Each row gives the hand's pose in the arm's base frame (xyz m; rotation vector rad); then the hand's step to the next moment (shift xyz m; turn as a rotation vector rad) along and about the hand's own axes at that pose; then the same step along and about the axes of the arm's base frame.
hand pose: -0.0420 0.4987 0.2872 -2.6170 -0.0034 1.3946
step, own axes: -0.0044 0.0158 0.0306 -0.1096 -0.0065 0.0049
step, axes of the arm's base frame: -0.0289 -0.0112 -0.0155 -0.0650 -0.0021 0.0886
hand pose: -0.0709 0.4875 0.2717 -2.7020 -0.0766 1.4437
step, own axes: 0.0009 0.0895 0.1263 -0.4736 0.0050 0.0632
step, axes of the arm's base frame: -0.1038 -0.0834 -0.0789 -0.3156 -0.0402 0.3565
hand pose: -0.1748 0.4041 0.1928 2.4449 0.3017 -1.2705
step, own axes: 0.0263 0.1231 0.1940 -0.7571 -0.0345 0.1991
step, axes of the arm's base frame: -0.0857 -0.1920 -0.0963 -0.5922 -0.0663 0.5088
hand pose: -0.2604 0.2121 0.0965 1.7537 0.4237 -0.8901
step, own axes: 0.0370 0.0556 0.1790 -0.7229 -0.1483 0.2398
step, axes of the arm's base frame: -0.0033 -0.1902 -0.0174 -0.6597 -0.0671 0.4029
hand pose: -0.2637 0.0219 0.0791 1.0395 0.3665 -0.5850
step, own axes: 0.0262 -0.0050 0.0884 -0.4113 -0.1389 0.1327
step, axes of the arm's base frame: 0.0187 -0.0873 0.0236 -0.4087 -0.0554 0.1896
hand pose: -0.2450 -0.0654 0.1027 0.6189 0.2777 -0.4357
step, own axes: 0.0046 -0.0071 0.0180 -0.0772 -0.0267 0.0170
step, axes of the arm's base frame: 0.0028 -0.0176 0.0088 -0.0780 -0.0060 0.0291
